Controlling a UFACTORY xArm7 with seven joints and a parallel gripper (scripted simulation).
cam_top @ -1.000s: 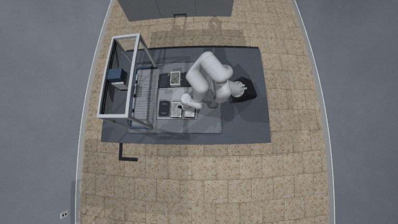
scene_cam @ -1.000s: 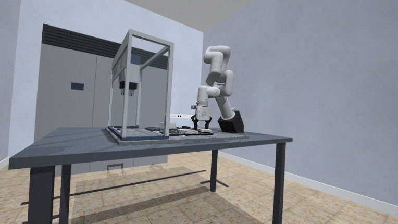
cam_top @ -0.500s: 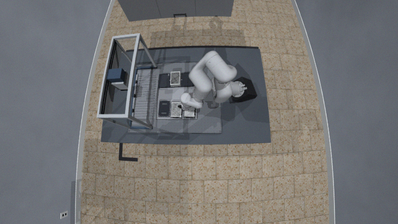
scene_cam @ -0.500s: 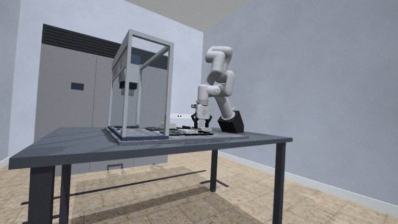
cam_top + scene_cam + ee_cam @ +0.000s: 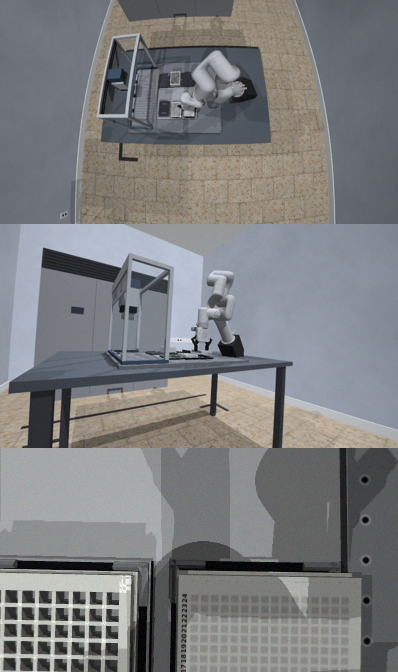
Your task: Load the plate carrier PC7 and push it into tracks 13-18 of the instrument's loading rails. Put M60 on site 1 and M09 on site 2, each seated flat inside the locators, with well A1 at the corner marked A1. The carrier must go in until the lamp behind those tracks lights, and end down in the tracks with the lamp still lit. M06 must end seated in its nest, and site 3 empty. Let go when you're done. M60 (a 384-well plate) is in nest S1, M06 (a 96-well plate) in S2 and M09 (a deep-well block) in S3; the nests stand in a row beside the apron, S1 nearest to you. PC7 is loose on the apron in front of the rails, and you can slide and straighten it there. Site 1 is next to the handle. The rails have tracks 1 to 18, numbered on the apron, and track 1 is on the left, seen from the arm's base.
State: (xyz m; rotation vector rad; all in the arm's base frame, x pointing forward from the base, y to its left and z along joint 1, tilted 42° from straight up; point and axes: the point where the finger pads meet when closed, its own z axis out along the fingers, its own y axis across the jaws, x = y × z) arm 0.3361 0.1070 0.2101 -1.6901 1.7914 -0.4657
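Right now the nest S1 is 5 cm below my hand. Round my hand: dark plate carrier PC7: 13 cm ahead, 27 cm to the right, 4 cm below; 96-well plate M06: 11 cm ahead, 4 cm below; nest S3: 22 cm ahead, 5 cm below.
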